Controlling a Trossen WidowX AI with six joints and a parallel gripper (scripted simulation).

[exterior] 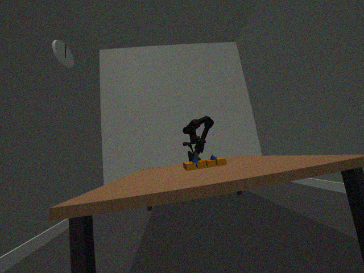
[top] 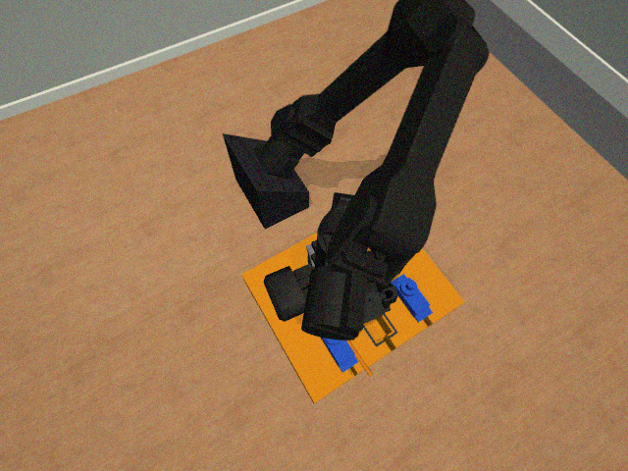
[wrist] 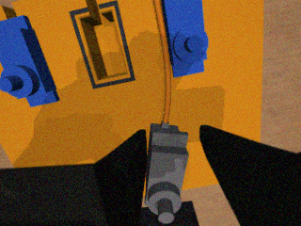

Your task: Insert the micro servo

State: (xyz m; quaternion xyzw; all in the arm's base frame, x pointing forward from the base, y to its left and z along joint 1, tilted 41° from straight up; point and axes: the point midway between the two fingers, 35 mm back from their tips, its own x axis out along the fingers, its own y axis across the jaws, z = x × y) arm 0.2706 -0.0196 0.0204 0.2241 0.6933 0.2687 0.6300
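The orange deck is 9 cm below my gripper tip, 5 cm behind it and 4 cm to the left of it.
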